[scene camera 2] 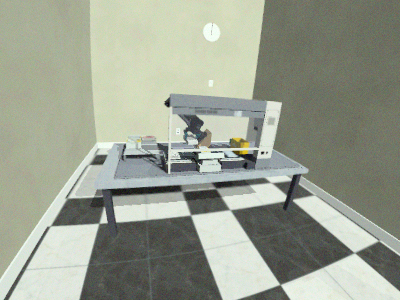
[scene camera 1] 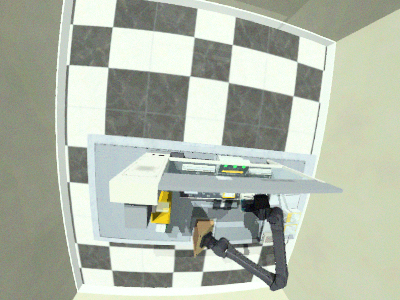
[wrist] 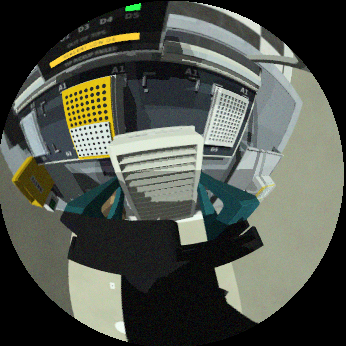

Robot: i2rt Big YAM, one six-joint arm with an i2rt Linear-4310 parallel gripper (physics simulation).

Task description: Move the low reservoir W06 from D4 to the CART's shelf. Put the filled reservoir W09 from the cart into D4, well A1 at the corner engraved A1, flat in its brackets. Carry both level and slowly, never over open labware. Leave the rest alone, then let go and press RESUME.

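Frame: origin at the arm's base, x back, y left, z down, level; metres.
Where they show: gripper, fingertip midpoint: (scene camera 2: 190, 140) (scene camera 1: 247, 200) (wrist: 160, 175); arm's base, origin of the base link: (scene camera 1: 205, 238).
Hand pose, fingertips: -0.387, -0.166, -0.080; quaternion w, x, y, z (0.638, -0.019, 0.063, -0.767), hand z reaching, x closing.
Each offset is from my fingertips to the top centre of the thing, as dx, dy, dz.
My gripper (scene camera 1: 247, 204) (scene camera 2: 192, 137) (wrist: 160, 175) is shut on a pale ribbed reservoir @(+0.013, -0.003, -0.031) (wrist: 159, 170), taken as low W06; its label is unreadable. The teal fingers hold its two sides above the deck's near edge. Its troughs look largely empty and it looks roughly level. Behind it in the wrist view, a dark bracketed deck area (wrist: 170, 107) shows no labware, left of the white plate @(-0.068, -0.136, +0.105) (wrist: 227, 117) at D5. The cart @(+0.178, -0.432, +0.109) (scene camera 2: 140, 151) stands at the left in scene camera 2, with labware on top; W09 cannot be identified. The screen (scene camera 1: 233, 168) (wrist: 105, 47) shows a yellow message bar.
A yellow-and-white tip rack @(-0.033, +0.110, +0.055) (wrist: 90, 117) stands left of the bracketed area. The yellow waste bin @(+0.197, +0.515, +0.040) (scene camera 2: 239, 145) (wrist: 34, 181) is farther along. A brown box (scene camera 1: 202, 232) (scene camera 2: 208, 137) stands behind the deck. The enclosure's grey top panel (scene camera 1: 250, 184) (scene camera 2: 215, 101) overhangs the deck.
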